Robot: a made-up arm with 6 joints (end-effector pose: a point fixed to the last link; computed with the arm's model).
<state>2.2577 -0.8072 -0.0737 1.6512 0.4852 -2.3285</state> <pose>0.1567 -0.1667 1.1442 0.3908 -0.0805 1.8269</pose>
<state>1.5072 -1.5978 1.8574 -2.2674 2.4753 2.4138</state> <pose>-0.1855 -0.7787 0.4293 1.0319 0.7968 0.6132</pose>
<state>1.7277 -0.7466 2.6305 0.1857 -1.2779 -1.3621</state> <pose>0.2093 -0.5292 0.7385 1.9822 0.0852 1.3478</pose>
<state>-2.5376 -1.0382 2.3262 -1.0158 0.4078 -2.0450</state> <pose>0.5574 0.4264 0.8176 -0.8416 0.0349 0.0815</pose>
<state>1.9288 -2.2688 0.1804 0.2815 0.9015 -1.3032</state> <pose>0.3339 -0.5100 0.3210 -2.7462 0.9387 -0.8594</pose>
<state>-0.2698 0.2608 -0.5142 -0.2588 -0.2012 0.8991</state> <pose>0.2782 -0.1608 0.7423 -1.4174 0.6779 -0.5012</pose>
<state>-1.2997 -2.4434 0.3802 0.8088 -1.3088 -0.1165</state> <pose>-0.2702 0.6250 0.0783 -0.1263 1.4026 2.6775</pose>
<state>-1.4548 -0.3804 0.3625 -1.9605 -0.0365 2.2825</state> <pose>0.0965 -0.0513 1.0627 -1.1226 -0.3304 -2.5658</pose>
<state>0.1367 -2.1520 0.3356 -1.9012 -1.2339 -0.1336</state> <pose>-0.6097 0.0070 0.4932 -0.3392 -1.2459 0.9247</pose>
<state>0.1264 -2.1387 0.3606 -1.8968 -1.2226 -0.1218</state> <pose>-0.6160 0.0114 0.4967 -0.3358 -1.2673 0.9086</pose>
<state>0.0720 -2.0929 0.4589 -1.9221 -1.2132 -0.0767</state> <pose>-0.6419 0.0446 0.5054 -0.3864 -1.3458 0.8668</pose>
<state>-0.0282 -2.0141 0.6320 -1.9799 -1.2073 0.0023</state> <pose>-0.6789 0.1146 0.5177 -0.5044 -1.4738 0.8058</pose>
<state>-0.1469 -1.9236 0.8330 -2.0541 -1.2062 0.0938</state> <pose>-0.7045 0.2065 0.5285 -0.6672 -1.6046 0.7516</pose>
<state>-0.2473 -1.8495 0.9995 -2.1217 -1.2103 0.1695</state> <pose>-0.7095 0.2886 0.5344 -0.8231 -1.6952 0.7231</pose>
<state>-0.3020 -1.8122 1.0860 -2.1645 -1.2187 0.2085</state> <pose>-0.7053 0.3343 0.5353 -0.9199 -1.7316 0.7184</pose>
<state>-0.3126 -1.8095 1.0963 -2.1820 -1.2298 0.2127</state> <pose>-0.7033 0.3443 0.5330 -0.9512 -1.7289 0.7257</pose>
